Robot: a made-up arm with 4 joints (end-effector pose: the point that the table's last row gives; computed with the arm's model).
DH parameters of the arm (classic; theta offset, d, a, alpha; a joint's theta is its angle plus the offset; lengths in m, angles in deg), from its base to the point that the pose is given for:
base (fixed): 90 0.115 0 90
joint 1: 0 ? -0.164 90
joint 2: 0 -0.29 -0.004 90
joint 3: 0 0.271 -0.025 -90
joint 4: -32.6 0 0.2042 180
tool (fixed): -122.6 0.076 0 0
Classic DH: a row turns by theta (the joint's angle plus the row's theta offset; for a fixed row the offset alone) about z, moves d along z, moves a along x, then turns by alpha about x.
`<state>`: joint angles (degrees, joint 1 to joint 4).
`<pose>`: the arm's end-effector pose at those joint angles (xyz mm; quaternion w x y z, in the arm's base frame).
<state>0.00 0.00 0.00 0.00</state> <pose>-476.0 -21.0 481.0 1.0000 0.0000 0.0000 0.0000</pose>
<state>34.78 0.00 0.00 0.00</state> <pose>-476.0 -226.0 403.7 0.9543 0.2989 0.0000 0.0000</pose>
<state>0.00 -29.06 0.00 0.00</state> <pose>-497.5 -224.0 481.0 0.9680 0.0000 0.0000 0.2509</pose>
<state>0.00 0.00 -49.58 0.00</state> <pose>-476.0 -130.5 566.2 0.9079 0.4193 0.0000 0.0000</pose>
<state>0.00 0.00 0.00 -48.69</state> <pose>-567.8 -162.1 481.0 0.9111 0.0000 0.0000 0.4122</pose>
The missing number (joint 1, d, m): -0.095
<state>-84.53 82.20 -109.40 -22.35</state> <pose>-259.8 374.6 -106.0 0.7065 0.0327 -0.6716 0.2208</pose>
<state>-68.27 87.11 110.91 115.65</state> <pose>-31.4 210.2 298.3 0.5406 0.5980 0.4800 0.3462</pose>
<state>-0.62 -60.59 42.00 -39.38</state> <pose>-389.0 -528.8 441.7 0.5984 -0.3555 -0.0621 0.7154</pose>
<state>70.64 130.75 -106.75 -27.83</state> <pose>123.1 -241.8 454.6 0.2171 0.3366 -0.3737 -0.8366</pose>
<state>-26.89 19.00 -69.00 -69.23</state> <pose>-572.4 22.3 389.4 0.8203 0.2220 -0.3021 0.4319</pose>
